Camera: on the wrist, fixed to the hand. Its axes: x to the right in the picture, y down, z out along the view.
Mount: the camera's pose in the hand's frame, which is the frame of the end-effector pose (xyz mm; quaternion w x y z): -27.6 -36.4 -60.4 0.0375 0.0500 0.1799 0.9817
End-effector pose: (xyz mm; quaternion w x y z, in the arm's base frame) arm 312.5 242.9 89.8 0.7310 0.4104 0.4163 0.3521
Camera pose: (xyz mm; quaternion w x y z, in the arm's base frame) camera 253.4 222.7 47.0 0.4136 -0.3973 0.2382 -0.7838
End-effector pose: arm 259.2 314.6 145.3 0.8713 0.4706 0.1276 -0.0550
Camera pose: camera 214.5 344.3 91.8 0.0402 0.1964 -0.3032 0.9316
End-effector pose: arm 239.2 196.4 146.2 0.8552 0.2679 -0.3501 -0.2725
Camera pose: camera 257.3 204.8 73.2 0.3492 -0.2419 -0.1359 0.8950
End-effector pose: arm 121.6 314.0 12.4 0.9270 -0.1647 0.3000 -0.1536
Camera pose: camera 56.9 279.0 -5.4 0.1398 0.3623 0.3320 0.8596
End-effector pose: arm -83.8 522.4 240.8 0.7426 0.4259 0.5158 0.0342
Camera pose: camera -158.8 521.8 230.5 0.1198 -0.5533 0.2635 -0.7811
